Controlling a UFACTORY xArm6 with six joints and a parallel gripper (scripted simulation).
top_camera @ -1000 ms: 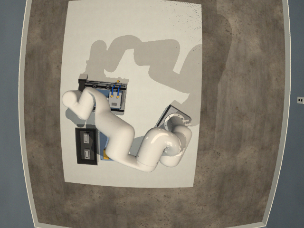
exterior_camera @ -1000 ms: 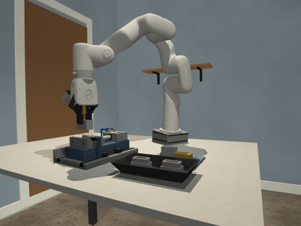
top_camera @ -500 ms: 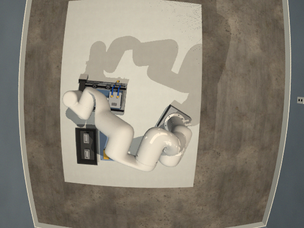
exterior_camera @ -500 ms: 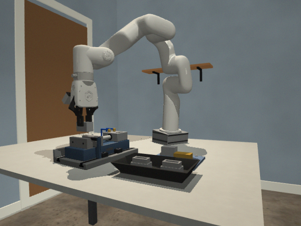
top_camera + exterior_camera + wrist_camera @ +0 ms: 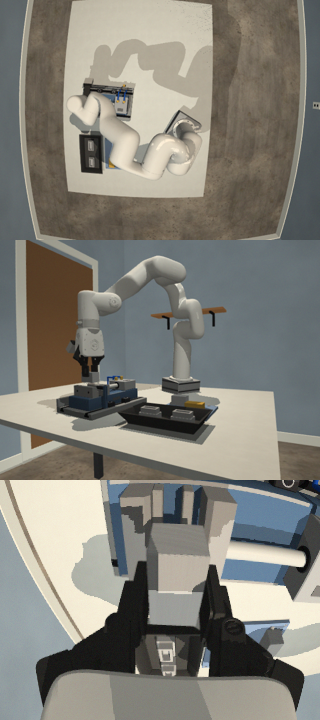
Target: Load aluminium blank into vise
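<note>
Right now the fixed jaw is 70 mm below my hand and 30 mm ahead of it. Round my hand: aluminium blank (20 mm below); then work stop (60 mm below, 50 mm to the left, 10 mm ahead); then moving jaw block (70 mm below, 30 mm behind, 10 mm to the left).
</note>
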